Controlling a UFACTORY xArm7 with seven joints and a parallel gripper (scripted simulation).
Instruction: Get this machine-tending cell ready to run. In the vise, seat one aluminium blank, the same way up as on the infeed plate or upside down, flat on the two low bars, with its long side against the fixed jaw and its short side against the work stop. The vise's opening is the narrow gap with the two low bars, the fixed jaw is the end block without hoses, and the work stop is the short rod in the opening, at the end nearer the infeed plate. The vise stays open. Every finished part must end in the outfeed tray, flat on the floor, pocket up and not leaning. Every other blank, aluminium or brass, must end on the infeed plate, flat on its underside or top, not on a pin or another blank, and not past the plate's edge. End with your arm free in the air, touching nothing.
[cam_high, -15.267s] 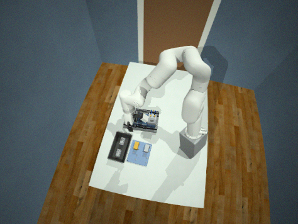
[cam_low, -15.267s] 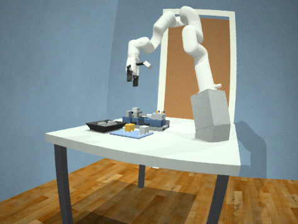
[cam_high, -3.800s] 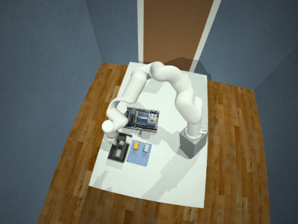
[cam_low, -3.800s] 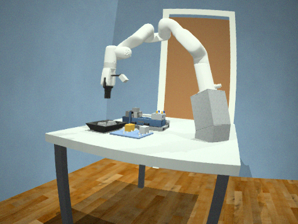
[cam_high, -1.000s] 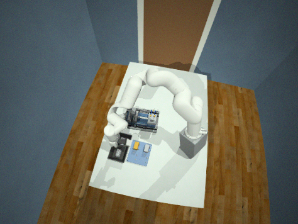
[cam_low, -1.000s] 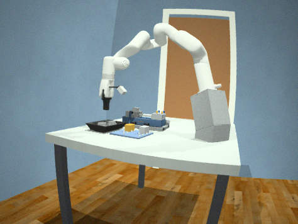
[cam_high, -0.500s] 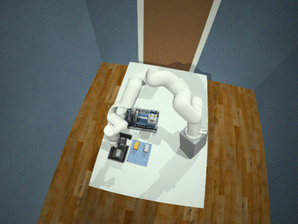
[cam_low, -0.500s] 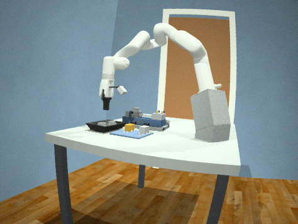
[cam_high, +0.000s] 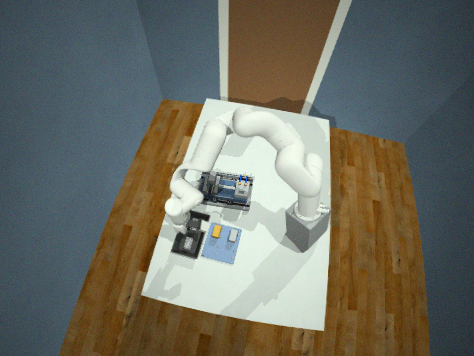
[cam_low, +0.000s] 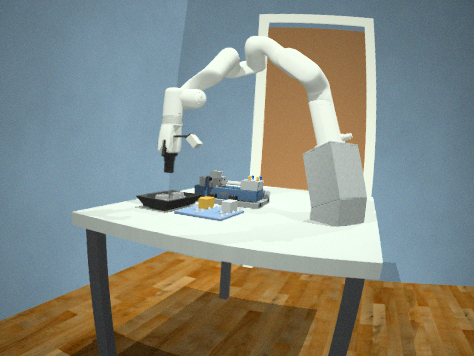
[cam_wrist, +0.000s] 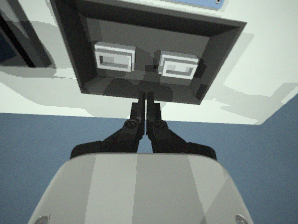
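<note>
My hand is 27 cm to the left of the fixed jaw and 6 cm above it. Round my hand: blue infeed plate 17 cm behind, 14 cm below, 1 cm to the right; vise 29 cm to the right, 10 cm below, 10 cm behind; brass blank 13 cm behind, 12 cm below, 5 cm to the right.
</note>
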